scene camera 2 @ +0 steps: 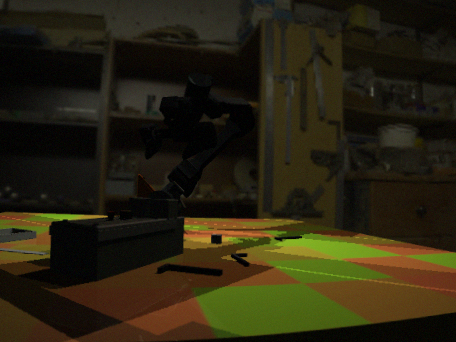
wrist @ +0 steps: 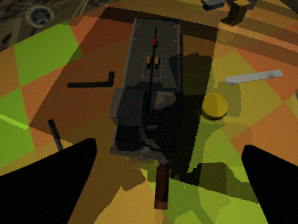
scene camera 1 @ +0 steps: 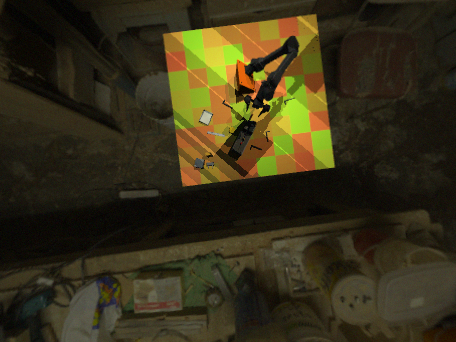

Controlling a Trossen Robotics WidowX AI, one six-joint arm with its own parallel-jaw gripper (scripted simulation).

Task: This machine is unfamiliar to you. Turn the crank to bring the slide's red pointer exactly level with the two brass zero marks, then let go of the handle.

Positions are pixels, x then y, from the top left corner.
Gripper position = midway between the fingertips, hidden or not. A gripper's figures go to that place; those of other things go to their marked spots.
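There's a machine (scene camera 2: 152, 230) that's 61 cm from the lens, and my gripper (scene camera 2: 164, 158) is 77 cm from the lens.
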